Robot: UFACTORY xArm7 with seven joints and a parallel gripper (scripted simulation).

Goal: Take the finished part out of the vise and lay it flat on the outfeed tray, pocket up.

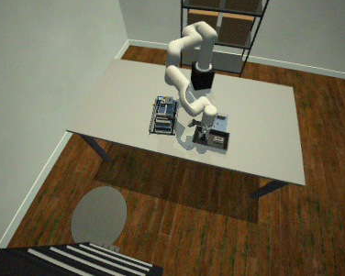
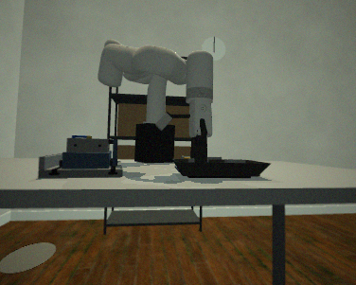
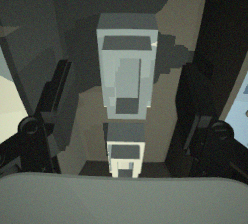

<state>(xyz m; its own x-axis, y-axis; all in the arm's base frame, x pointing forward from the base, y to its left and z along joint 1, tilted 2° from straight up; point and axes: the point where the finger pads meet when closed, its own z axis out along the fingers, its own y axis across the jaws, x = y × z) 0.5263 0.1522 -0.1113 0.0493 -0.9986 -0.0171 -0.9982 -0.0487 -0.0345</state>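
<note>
My hand is 120 mm past the yellow block and 30 mm above it. Round my hand: vise 320 mm to the right, 90 mm behind, 20 mm below; then blue plate 170 mm behind, 50 mm below, 40 mm to the left.
</note>
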